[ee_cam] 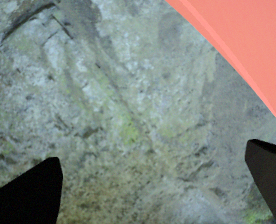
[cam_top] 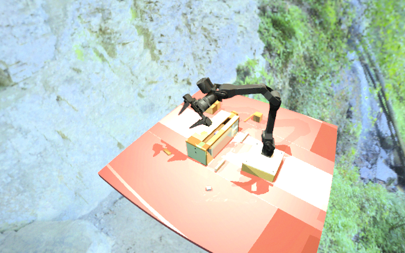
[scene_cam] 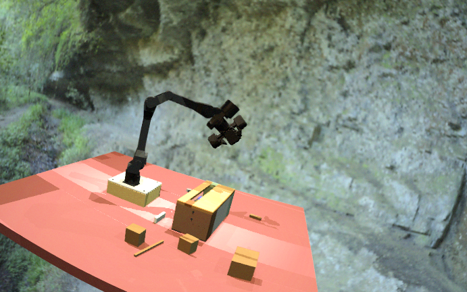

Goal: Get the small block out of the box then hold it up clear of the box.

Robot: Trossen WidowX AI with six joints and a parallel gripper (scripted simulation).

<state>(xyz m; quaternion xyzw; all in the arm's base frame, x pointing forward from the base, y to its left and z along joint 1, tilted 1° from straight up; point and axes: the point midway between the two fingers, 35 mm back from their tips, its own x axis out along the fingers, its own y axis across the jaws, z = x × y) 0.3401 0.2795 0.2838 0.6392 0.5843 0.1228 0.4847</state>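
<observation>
The box lies 3 cm behind my gripper tip, 27 cm to the right of it and 28 cm below it. The rest, counted from my gripper tip: thin stick: 6 cm behind, 67 cm to the right, 34 cm below; then tan chip: 21 cm ahead, 2 cm to the right, 34 cm below; then block: 2 cm behind, 26 cm to the right, 26 cm below.
</observation>
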